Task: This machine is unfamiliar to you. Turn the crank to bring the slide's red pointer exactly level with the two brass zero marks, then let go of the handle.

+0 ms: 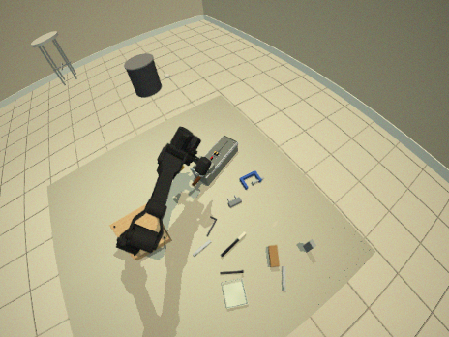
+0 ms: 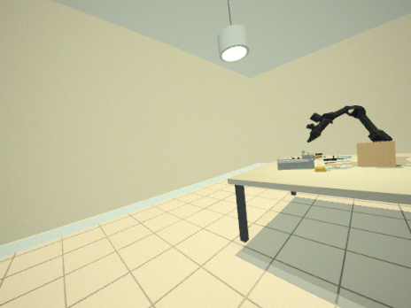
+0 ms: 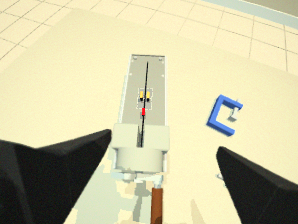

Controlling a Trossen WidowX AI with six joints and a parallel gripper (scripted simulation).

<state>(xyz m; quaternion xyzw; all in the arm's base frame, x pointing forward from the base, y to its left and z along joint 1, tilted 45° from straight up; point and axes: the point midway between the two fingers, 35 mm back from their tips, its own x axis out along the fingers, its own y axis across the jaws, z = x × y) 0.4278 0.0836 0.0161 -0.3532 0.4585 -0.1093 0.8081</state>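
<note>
Right now the brown crank handle is 70 mm behind my gripper tip, 20 mm to the right of it and 100 mm below it. From my gripper tip the other things lie so: red pointer 70 mm ahead, 40 mm to the left, 120 mm below; then grey clamp 20 mm ahead, 170 mm to the right, 190 mm below; then orange block 80 mm behind, 160 mm to the left, 190 mm below.
</note>
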